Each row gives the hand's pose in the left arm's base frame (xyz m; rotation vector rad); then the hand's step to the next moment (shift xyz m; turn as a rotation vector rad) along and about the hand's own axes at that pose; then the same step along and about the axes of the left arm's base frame.
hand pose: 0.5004 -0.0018 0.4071 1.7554 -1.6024 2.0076
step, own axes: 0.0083 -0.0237 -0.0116 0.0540 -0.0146 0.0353
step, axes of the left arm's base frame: 0.0030 0.0144 0.0235 0.0143 -0.0475 0.0437
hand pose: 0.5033 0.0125 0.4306 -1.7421 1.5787 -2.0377
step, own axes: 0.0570 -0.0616 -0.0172 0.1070 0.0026 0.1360
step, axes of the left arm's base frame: -0.0003 0.0075 0.0853 0.0605 -0.1522 0.0558
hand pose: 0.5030 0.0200 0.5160 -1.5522 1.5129 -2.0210
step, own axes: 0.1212 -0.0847 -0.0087 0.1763 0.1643 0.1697
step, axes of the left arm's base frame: -0.0256 -0.0342 0.1418 -0.0093 -0.2931 -0.0302
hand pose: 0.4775 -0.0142 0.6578 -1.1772 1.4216 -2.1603
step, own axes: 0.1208 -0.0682 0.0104 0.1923 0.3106 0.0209
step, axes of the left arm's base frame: -0.0546 -0.0508 0.1174 -0.1593 -0.2788 -0.1754
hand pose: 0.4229 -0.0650 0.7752 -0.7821 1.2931 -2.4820
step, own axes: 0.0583 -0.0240 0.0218 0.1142 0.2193 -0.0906
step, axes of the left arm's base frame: -0.0353 -0.0264 0.0500 -0.1533 -0.1151 -0.1805
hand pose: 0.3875 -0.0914 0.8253 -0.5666 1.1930 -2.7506
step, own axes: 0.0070 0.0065 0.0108 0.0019 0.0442 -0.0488
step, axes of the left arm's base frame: -0.0029 -0.0135 0.0042 -0.0226 0.0025 -0.0618
